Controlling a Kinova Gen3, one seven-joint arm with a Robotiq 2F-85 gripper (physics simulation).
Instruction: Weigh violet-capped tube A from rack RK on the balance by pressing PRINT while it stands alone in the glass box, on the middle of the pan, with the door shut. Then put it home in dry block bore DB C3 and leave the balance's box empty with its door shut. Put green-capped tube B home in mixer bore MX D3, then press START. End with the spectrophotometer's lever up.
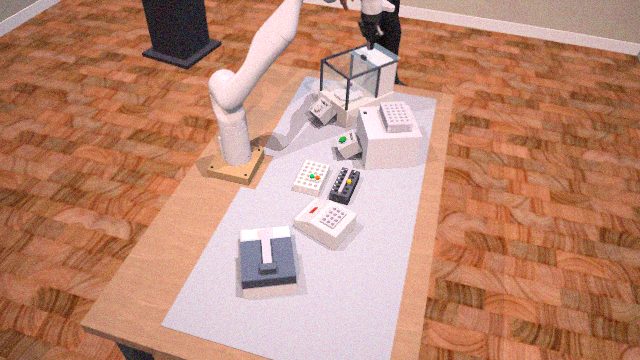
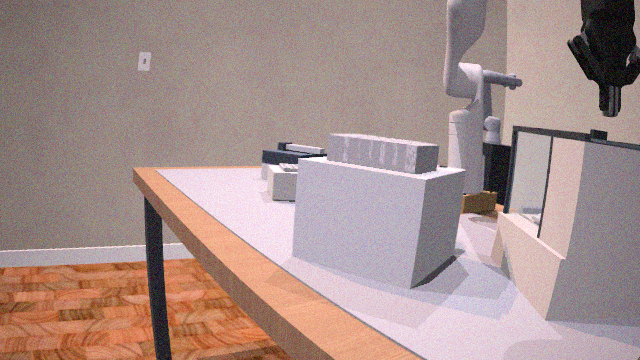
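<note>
My gripper [image 1: 370,47] [image 2: 609,115] is shut and empty, pointing down above the rear top of the balance's glass box, with a small gap over the black door handle [image 1: 363,57] [image 2: 598,135]. The handle's glass pane lies toward the rear housing; the front of the top looks open. A violet cap [image 1: 351,84] shows inside the box near the pan [image 1: 342,95]. Green-capped tube B [image 1: 312,176] stands in the white rack beside an orange cap. The dry block [image 1: 312,226] has a red display. The mixer [image 1: 389,150] [image 2: 357,220] is a white box. The spectrophotometer's lever [image 1: 266,250] lies along its lid.
The balance's button panel [image 1: 322,109] and the mixer's panel with a green button [image 1: 342,139] stand in front of their machines. A black rack [image 1: 337,194] holds a yellow-capped tube [image 1: 349,181]. The glass box's dark frame [image 1: 348,92] [image 2: 508,170] rises beside the mixer.
</note>
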